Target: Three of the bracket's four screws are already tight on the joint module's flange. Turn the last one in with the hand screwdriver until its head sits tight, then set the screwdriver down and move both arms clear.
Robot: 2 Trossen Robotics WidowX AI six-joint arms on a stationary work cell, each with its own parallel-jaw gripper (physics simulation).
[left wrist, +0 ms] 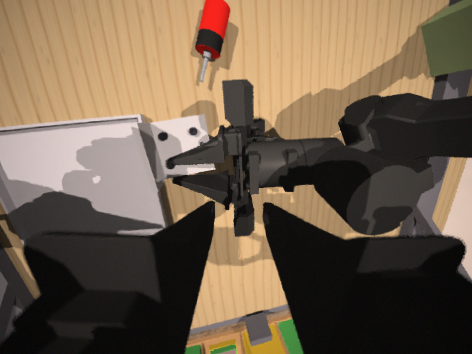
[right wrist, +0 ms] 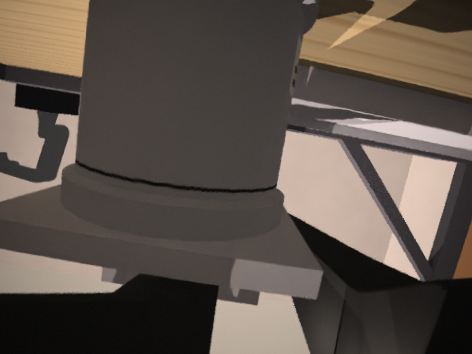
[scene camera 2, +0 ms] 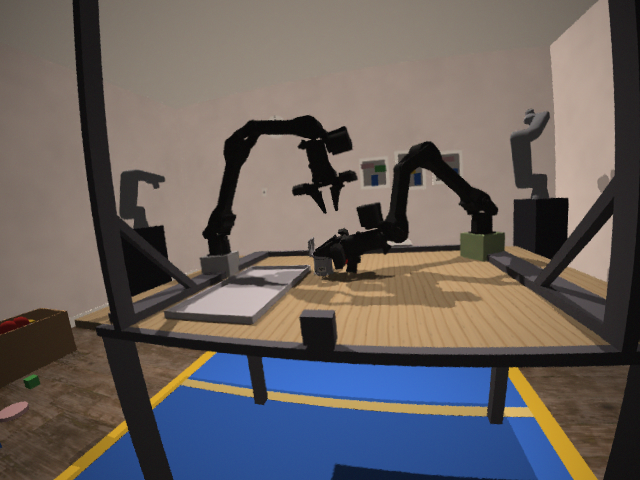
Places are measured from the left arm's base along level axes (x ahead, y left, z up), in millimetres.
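Where they show: left gripper, fingertip midpoint: (left wrist: 239,208) (scene camera 2: 331,212); right gripper, fingertip midpoint: (left wrist: 170,170) (right wrist: 248,225) (scene camera 2: 314,252); left arm's base, link origin: (scene camera 2: 219,254); right arm's base, link origin: (scene camera 2: 482,232).
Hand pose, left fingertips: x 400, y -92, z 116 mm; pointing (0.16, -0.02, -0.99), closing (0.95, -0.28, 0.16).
Each offset is from my left fingertips to the centre of the thing. Level surfaces: height alone.
The grey joint module {dx -38, dy +37, dz -157 mm} (scene camera 2: 323,266) (right wrist: 185,95) stands upright on the table. The pale bracket {dx -38, dy +36, dz -107 mm} (scene camera 2: 311,246) (left wrist: 181,124) (right wrist: 277,278) lies on its flange. Two dark screw heads, one {dx -54, dy +55, dz -125 mm} (left wrist: 163,136) and another {dx -19, dy +52, dz -125 mm} (left wrist: 193,131), show on the bracket; the other screws are hidden or hard to tell from the fingertips. My right gripper (left wrist: 170,170) reaches in low and is shut on the bracket. My left gripper (scene camera 2: 331,211) is partly open and empty, high above the right gripper. The red and black screwdriver {dx +34, dy +156, dz -172 mm} (left wrist: 214,25) lies on the table, apart from both grippers; it is mostly hidden in the scene view.
A shallow pale tray {dx -228, dy -97, dz -181 mm} (scene camera 2: 206,316) (left wrist: 30,150) lies beside the module, close to the bracket in the left wrist view. A dark block {dx -16, dy -412, dz -158 mm} (scene camera 2: 318,328) stands at the table's front edge. The frame's posts and diagonal braces surround the table {dz -189 mm} (scene camera 2: 439,320).
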